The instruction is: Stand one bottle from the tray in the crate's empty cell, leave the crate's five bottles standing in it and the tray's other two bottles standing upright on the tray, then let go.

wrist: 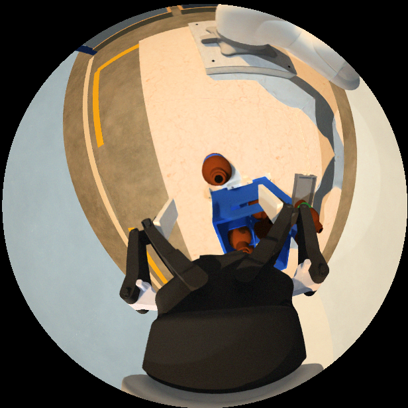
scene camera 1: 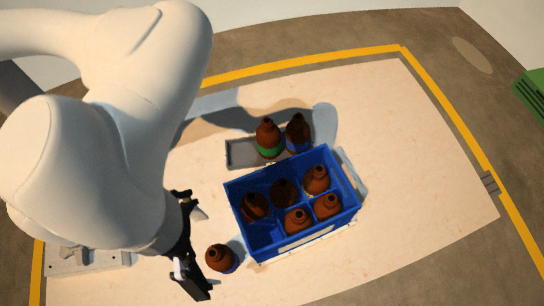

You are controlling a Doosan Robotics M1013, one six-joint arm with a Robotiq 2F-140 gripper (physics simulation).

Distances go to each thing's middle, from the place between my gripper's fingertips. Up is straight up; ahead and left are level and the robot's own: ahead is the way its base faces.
The green-banded bottle [scene camera 1: 268,135] lies 23 cm ahead of my hand, 30 cm to the left of it and 15 cm below it.
